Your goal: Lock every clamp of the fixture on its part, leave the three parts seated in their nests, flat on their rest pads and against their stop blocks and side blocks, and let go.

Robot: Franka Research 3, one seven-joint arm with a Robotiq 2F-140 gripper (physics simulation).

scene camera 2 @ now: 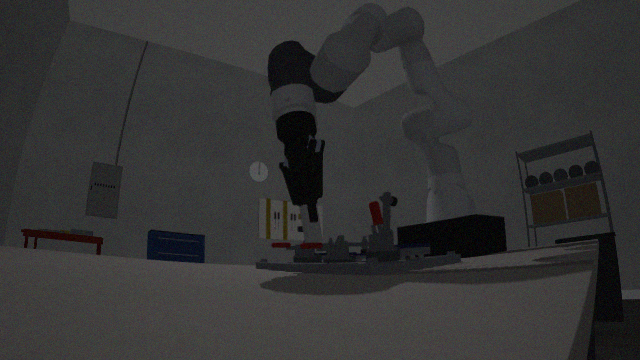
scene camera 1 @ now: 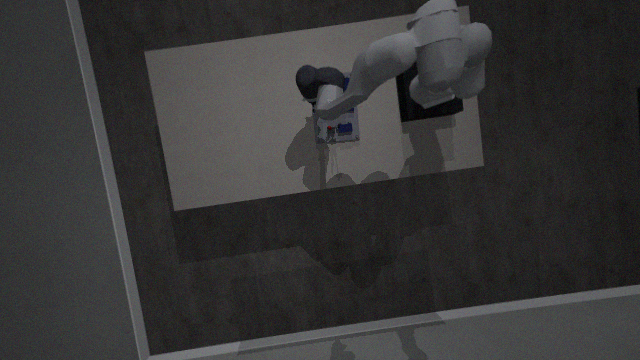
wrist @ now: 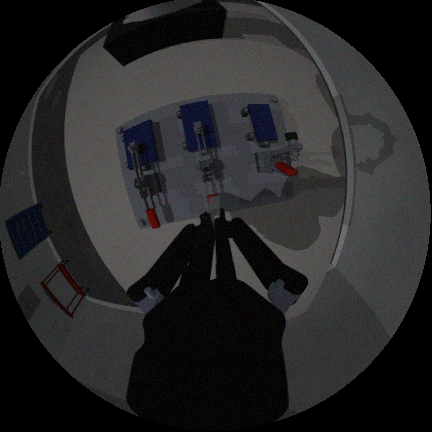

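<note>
The fixture plate [scene camera 1: 353,119] [wrist: 175,187] carries three blue parts in a row. In the wrist view the left part [wrist: 145,135] and the middle part [wrist: 204,112] lie under clamp arms. The left clamp's red handle [wrist: 152,218] [scene camera 2: 281,245] lies low. The middle clamp's red handle [wrist: 212,197] [scene camera 2: 311,245] is also low, mostly hidden by the fingertips in the wrist view. The right part [wrist: 262,122] [scene camera 1: 345,128] has no arm over it; its clamp [wrist: 272,157] [scene camera 2: 382,240] stands raised, with its red handle [wrist: 286,168] [scene camera 2: 376,213] tilted up. My gripper [wrist: 215,203] [scene camera 2: 313,239] is shut and empty, at the middle handle. Exact seating cannot be told.
The pale table [scene camera 1: 225,125] [scene camera 2: 150,310] bears the fixture. The black base block [scene camera 2: 450,235] [wrist: 170,35] stands behind it, under the arm. The raised clamp is the tallest thing on the plate. A shelf unit, a blue cabinet [scene camera 2: 176,246] and a red bench [scene camera 2: 62,236] stand far off.
</note>
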